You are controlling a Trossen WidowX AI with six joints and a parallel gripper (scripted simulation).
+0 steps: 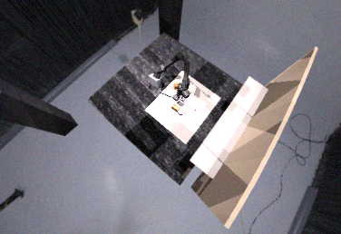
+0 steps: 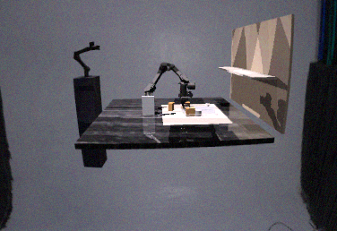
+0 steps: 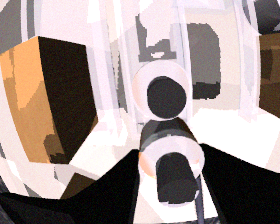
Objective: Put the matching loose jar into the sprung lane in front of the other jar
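Right now my gripper tip is 170 mm short of the lane and 40 mm above it. Also, from my gripper tip: shelf board: 530 mm ahead, 310 mm above, 30 mm to the left.
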